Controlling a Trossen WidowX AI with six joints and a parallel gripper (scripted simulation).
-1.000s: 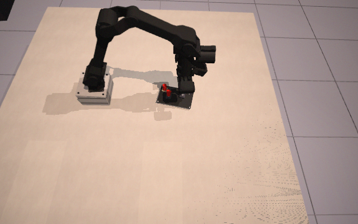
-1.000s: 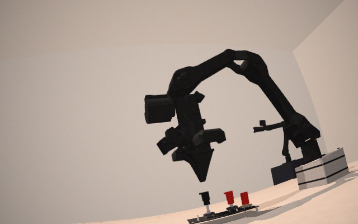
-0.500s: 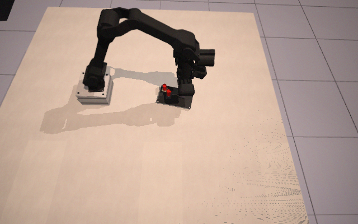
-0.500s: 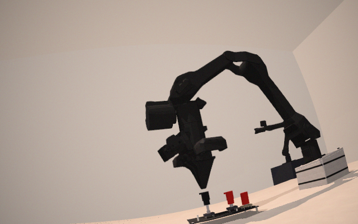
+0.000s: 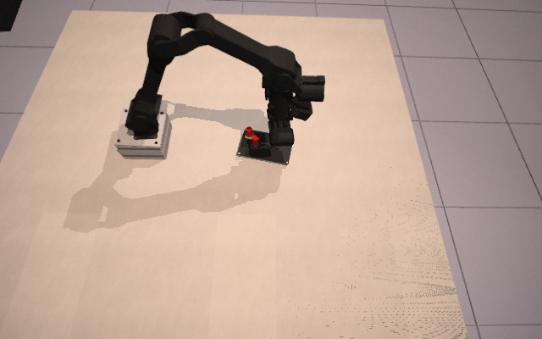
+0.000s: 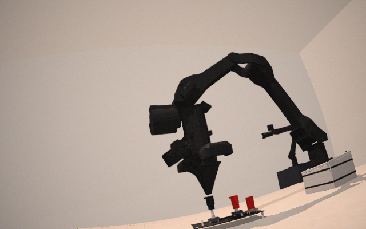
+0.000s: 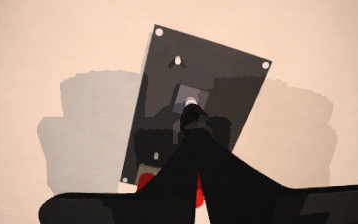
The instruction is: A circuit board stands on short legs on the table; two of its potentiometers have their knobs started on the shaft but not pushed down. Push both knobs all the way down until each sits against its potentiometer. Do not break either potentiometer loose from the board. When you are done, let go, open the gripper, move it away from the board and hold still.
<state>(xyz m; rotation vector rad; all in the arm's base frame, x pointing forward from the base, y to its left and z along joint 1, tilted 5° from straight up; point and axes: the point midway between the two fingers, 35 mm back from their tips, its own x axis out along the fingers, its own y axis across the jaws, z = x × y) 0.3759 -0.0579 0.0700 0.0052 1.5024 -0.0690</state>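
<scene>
The black knob lies 20 mm below my gripper tip. Also, from my gripper tip: red knob 60 mm behind, 30 mm below.
</scene>
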